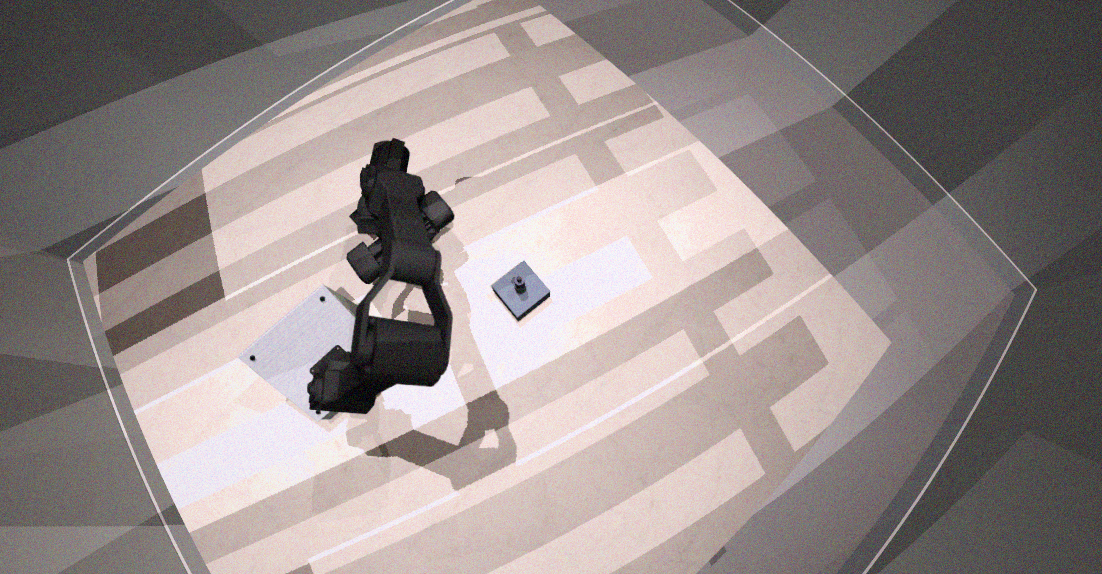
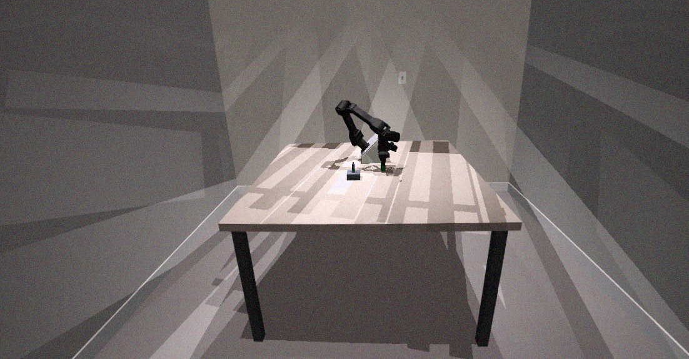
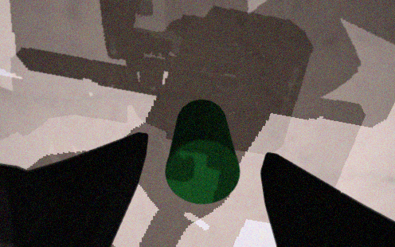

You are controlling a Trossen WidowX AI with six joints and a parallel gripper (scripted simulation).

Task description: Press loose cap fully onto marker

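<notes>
The dark green cap lies 1 cm below my gripper tip. The rest, counted from my gripper tip: holder block (10 cm ahead, 18 cm to the right, 2 cm below).
</notes>
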